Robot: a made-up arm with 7 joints. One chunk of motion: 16 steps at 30 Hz.
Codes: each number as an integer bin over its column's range. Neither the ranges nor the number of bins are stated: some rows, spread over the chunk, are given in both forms.
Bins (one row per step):
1: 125 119 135 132 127 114 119
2: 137 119 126 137 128 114 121
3: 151 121 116 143 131 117 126
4: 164 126 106 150 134 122 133
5: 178 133 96 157 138 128 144
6: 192 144 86 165 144 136 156
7: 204 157 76 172 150 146 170
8: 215 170 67 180 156 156 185
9: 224 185 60 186 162 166 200
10: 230 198 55 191 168 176 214
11: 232 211 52 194 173 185 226
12: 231 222 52 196 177 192 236
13: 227 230 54 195 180 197 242
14: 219 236 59 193 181 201 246
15: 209 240 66 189 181 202 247
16: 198 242 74 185 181 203 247
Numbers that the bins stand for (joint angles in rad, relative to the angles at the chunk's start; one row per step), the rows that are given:
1: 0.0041 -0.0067 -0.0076 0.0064 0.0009 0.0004 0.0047
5: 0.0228 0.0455 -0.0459 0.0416 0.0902 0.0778 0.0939
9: 0.0391 0.2392 -0.0812 0.0826 0.2851 0.2879 0.2937
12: 0.0415 0.3771 -0.0890 0.0967 0.4068 0.4316 0.4222
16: 0.0299 0.4516 -0.0675 0.0812 0.4393 0.4925 0.4615
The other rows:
2: 0.0084 -0.0067 -0.0165 0.0134 0.0091 0.0004 0.0118
3: 0.0133 0.0008 -0.0263 0.0219 0.0334 0.0169 0.0296
4: 0.0179 0.0194 -0.0361 0.0318 0.0578 0.0446 0.0546
6: 0.0278 0.0865 -0.0557 0.0529 0.1389 0.1220 0.1367
7: 0.0320 0.1349 -0.0655 0.0628 0.1876 0.1773 0.1867
8: 0.0359 0.1833 -0.0743 0.0741 0.2364 0.2326 0.2402
10: 0.0412 0.2876 -0.0861 0.0896 0.3338 0.3432 0.3437
11: 0.0419 0.3361 -0.0890 0.0939 0.3744 0.3929 0.3865
13: 0.0401 0.4069 -0.0871 0.0953 0.4312 0.4593 0.4436
14: 0.0373 0.4292 -0.0822 0.0925 0.4393 0.4814 0.4579
15: 0.0338 0.4441 -0.0753 0.0868 0.4393 0.4869 0.4615

